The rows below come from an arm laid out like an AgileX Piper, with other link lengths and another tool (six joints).
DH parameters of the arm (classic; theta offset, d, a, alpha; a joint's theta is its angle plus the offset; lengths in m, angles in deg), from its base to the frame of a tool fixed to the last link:
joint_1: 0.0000 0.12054 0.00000 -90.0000
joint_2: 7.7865 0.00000 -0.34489 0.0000
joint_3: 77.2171 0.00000 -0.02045 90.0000
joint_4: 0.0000 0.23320 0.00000 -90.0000
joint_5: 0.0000 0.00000 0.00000 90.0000
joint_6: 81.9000 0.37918 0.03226 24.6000
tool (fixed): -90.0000 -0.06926 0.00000 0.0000
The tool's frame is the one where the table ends.
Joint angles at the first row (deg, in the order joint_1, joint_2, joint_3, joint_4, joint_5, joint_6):
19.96 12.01 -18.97 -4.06 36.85 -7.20
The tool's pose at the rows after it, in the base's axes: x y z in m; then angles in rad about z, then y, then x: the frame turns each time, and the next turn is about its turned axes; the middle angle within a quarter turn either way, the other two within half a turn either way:
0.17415 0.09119 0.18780 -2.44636 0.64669 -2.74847
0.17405 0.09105 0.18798 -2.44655 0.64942 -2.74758
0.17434 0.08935 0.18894 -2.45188 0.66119 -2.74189
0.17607 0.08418 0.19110 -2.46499 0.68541 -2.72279
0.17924 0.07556 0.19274 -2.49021 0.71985 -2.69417
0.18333 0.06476 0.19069 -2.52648 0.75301 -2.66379
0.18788 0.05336 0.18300 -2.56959 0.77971 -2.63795
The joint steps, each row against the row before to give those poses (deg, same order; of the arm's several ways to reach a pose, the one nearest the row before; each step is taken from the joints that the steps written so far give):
0.00 0.00 0.00 0.00 0.00 0.00
-0.05 -0.19 0.09 0.01 -0.06 0.00
-0.53 -0.76 0.36 -0.01 -0.33 0.00
-1.43 -1.52 0.83 -0.30 -0.91 0.00
-2.53 -2.20 1.57 -0.44 -1.66 0.00
-3.34 -2.37 2.37 -0.43 -2.26 0.01
-3.62 -2.31 3.29 -0.43 -2.82 0.13

